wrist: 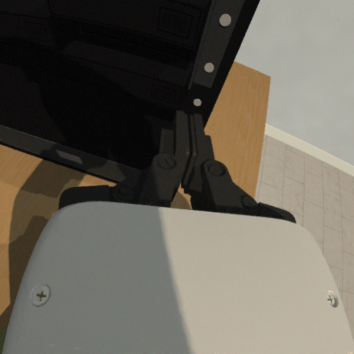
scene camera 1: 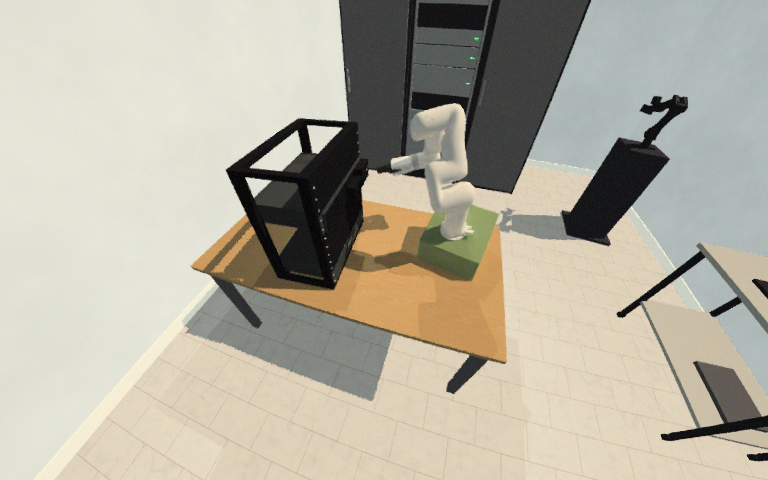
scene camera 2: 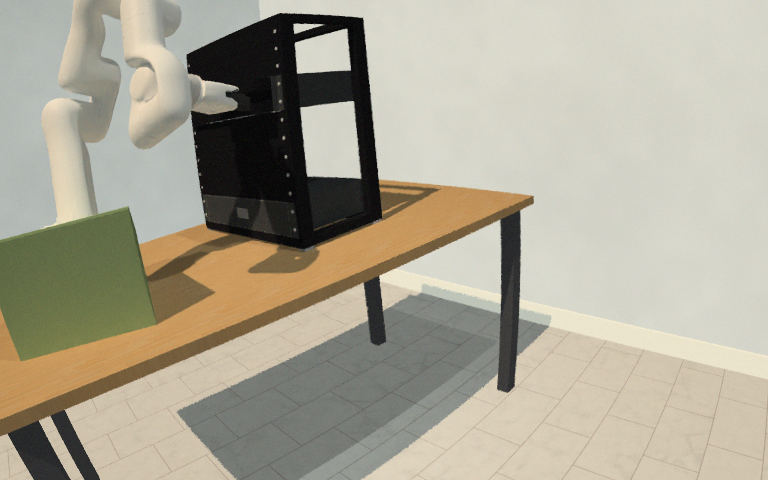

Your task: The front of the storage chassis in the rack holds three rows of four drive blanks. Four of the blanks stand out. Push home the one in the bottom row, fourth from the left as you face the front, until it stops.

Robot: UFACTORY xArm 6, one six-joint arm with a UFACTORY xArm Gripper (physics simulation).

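Where they show: gripper, fingertip midpoint: [scene camera 1: 377,170] [scene camera 2: 247,104]; arm's base at its link origin: [scene camera 1: 453,229] [scene camera 2: 81,235].
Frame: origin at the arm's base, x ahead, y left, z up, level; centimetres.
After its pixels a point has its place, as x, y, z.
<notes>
The black rack [scene camera 1: 320,237] @(44.0, 43.7, 17.4) [scene camera 2: 295,141] @(53.7, -5.7, 9.3) [wrist: 242,25] holds the dark storage chassis in its upper part. In the wrist view the bottom row's fourth blank [wrist: 164,93] is at the right end, beside the chassis ear; its lighter upper ledge seems to stand forward, but the dark surfaces make the depth hard to judge. Another blank [wrist: 175,21] shows above it. My gripper [scene camera 1: 378,169] @(42.5, -5.3, 19.9) [scene camera 2: 244,101] @(42.5, -5.3, 19.9) [wrist: 183,130] is shut and empty. In the wrist view its tips appear just below and right of that blank. Scene camera 1 shows a small gap between tips and chassis front.
The rack stands on a wooden table [scene camera 1: 396,294] @(16.2, 34.5, -17.2) [scene camera 2: 453,210] @(99.9, -10.5, -17.2) [wrist: 250,100]. The arm's base is on a green block [scene camera 1: 447,261] @(-1.6, 11.6, -10.8) [scene camera 2: 73,283] @(-4.1, -16.6, -5.2). Grey cabinets [scene camera 1: 376,67] stand behind the table. A dark pedestal [scene camera 1: 617,186] is at the right in scene camera 1.
</notes>
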